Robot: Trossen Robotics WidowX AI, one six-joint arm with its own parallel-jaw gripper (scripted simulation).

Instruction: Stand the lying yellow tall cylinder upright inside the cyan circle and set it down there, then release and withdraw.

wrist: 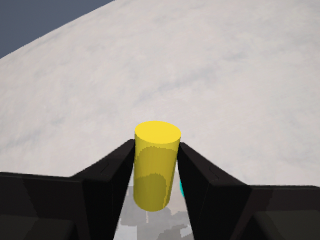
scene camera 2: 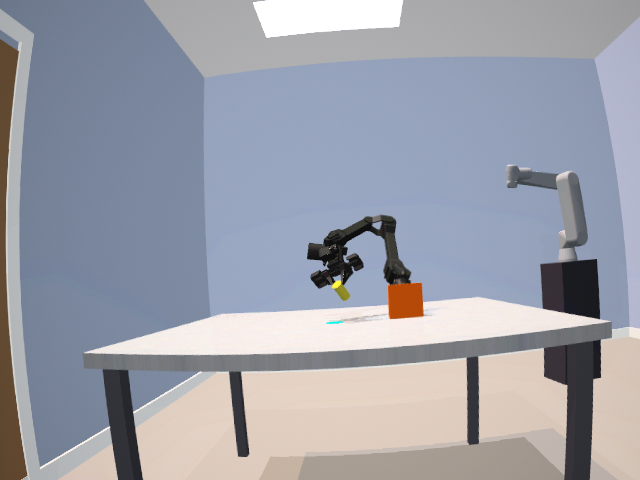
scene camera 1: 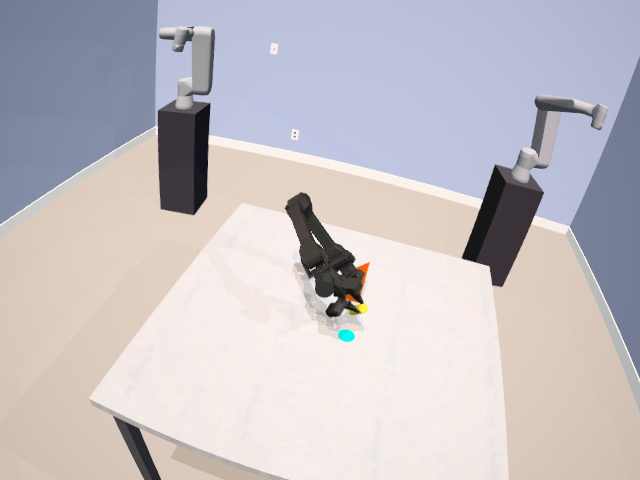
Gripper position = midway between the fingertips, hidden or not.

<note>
My gripper [scene camera 2: 338,286] carries a yellow tall cylinder [wrist: 156,143].
My gripper is seen too in the wrist view [wrist: 156,146] and in scene camera 1 [scene camera 1: 361,308].
</note>
